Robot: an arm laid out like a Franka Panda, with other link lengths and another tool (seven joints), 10 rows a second.
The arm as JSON. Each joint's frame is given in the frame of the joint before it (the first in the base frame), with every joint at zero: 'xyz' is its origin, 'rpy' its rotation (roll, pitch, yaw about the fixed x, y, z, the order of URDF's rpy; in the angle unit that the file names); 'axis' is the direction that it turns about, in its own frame. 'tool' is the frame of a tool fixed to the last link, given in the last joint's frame.
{
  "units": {
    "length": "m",
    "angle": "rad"
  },
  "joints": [
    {
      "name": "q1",
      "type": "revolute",
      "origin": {
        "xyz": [
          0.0,
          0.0,
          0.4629
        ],
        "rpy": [
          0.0,
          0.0,
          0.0
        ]
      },
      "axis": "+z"
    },
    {
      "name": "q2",
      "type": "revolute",
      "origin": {
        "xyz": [
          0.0,
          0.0,
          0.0
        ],
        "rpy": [
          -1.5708,
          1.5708,
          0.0
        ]
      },
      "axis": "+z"
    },
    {
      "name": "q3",
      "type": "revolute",
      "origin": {
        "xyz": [
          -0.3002,
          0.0,
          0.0
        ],
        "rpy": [
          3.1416,
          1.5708,
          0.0
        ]
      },
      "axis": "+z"
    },
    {
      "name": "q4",
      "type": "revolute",
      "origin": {
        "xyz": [
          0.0,
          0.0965,
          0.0
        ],
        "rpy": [
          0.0,
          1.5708,
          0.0
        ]
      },
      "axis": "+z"
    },
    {
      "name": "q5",
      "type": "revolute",
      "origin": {
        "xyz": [
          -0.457,
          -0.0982,
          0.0
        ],
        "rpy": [
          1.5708,
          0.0,
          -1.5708
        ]
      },
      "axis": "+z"
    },
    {
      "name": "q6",
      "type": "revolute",
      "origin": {
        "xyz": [
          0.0,
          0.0,
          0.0
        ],
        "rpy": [
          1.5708,
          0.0,
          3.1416
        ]
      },
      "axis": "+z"
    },
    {
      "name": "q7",
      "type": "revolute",
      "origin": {
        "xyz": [
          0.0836,
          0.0,
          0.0
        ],
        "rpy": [
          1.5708,
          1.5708,
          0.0
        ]
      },
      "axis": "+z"
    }
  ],
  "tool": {
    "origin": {
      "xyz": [
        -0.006,
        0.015,
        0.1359
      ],
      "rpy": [
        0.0,
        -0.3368,
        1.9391
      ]
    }
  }
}
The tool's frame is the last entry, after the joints.
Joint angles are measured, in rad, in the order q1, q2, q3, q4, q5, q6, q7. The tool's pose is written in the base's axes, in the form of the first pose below.
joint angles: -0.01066, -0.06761, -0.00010, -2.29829, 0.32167, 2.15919, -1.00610
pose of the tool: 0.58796 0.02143 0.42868 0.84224 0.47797 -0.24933 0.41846 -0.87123 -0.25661
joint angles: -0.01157, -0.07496, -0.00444, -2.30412, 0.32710, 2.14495, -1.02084
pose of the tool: 0.58438 0.01962 0.42907 0.83581 0.48777 -0.25200 0.42438 -0.86519 -0.26713
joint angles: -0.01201, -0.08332, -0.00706, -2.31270, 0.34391, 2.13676, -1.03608
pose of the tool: 0.58089 0.01948 0.42940 0.83327 0.49466 -0.24693 0.42638 -0.85929 -0.28254
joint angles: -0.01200, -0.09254, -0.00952, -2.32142, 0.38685, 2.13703, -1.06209
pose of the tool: 0.57903 0.02084 0.43153 0.83745 0.49961 -0.22149 0.42569 -0.85050 -0.30894
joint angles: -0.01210, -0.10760, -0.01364, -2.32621, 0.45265, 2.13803, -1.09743
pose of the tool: 0.57931 0.02235 0.43991 0.84800 0.50063 -0.17400 0.42413 -0.83786 -0.34367
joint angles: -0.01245, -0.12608, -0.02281, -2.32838, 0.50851, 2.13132, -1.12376
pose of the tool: 0.57947 0.02060 0.45096 0.85937 0.49421 -0.13131 0.41866 -0.82743 -0.37427
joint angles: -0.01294, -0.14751, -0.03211, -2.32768, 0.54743, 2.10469, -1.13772
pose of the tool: 0.57757 0.01932 0.46339 0.86448 0.49154 -0.10521 0.41410 -0.81503 -0.40527
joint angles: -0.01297, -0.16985, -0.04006, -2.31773, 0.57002, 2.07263, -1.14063
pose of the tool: 0.57713 0.01858 0.48038 0.86706 0.49112 -0.08369 0.41434 -0.80414 -0.42625
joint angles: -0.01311, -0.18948, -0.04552, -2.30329, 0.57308, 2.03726, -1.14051
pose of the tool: 0.57650 0.01835 0.49729 0.86296 0.50009 -0.07218 0.42380 -0.79417 -0.43554
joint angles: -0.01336, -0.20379, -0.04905, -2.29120, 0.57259, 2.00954, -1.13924
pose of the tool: 0.57577 0.01830 0.51025 0.85889 0.50798 -0.06534 0.43185 -0.78687 -0.44083
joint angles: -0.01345, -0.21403, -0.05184, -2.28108, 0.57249, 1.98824, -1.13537
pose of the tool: 0.57525 0.01822 0.52024 0.85688 0.51187 -0.06117 0.43547 -0.78223 -0.44552
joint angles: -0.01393, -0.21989, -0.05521, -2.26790, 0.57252, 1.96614, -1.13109
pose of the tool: 0.57549 0.01755 0.52936 0.85518 0.51499 -0.05875 0.43741 -0.77784 -0.45126
